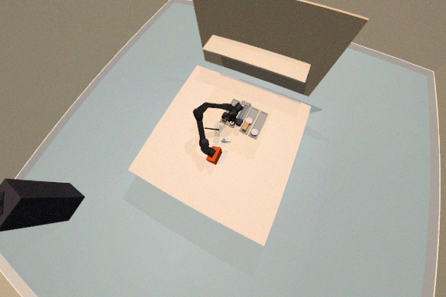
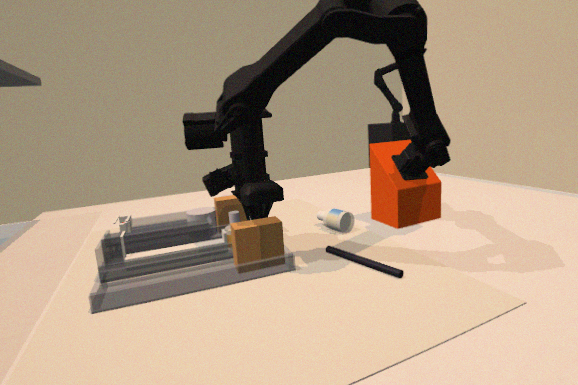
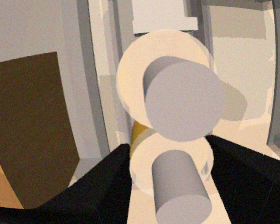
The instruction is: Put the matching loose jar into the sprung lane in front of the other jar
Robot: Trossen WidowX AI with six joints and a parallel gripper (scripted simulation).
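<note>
Now: gripper tip 140 mm short of the grey lane rack, 30 mm to the left of it and 10 mm above it. Also, from my gripper tip: pale pusher plate 140 mm ahead, 30 mm to the right, 20 mm above; then black rod 140 mm to the left, 130 mm behind, 30 mm below; then blue-banded jar 170 mm behind, 30 mm to the right, 10 mm below.
</note>
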